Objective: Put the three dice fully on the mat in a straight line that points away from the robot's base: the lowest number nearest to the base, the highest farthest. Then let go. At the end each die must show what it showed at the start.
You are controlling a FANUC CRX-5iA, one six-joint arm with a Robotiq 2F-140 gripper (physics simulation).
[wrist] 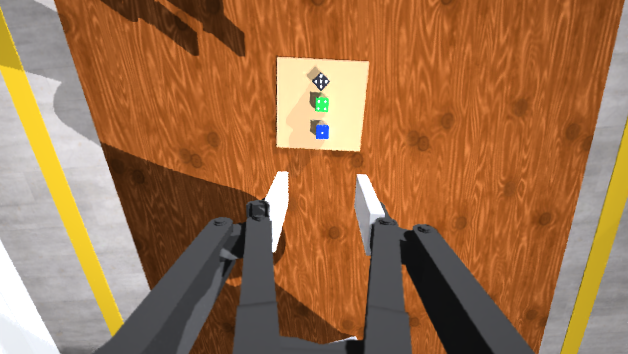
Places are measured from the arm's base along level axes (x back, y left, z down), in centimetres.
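Where they show: gripper, between the fingertips: (321, 189).
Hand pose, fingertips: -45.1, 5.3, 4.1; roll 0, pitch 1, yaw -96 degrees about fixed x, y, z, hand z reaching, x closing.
Observation:
Each offset is from my fingertips to the top centre of the thing, as dx, dy, dz. Level surfaces: height alone.
A tan square mat @[-4.0, +0.6, +25.6] (345, 105) lies on the table in the upper middle of the wrist view. Three dice stand apart on it in a nearly straight line. The blue die @[-0.1, -0.2, +23.6] (322, 132) shows one pip and is closest to the gripper in the view. The green die @[-4.4, +0.5, +23.6] (322, 104) shows four pips and is in the middle. The black die @[-7.8, +1.1, +23.6] (321, 81) shows five pips, is farthest up and is turned about 45 degrees to the others. My gripper (321, 189) is open and empty, its white fingertips apart, high above the table and below the mat's lower edge in the view.
The brown wooden table @[dz +26.0] (475, 175) surrounds the mat. Grey floor with a yellow stripe (55, 180) shows beyond its left edge, and another yellow stripe (600, 230) runs beyond its right edge. Shadows of the arm fall on the table's left side and across part of the mat.

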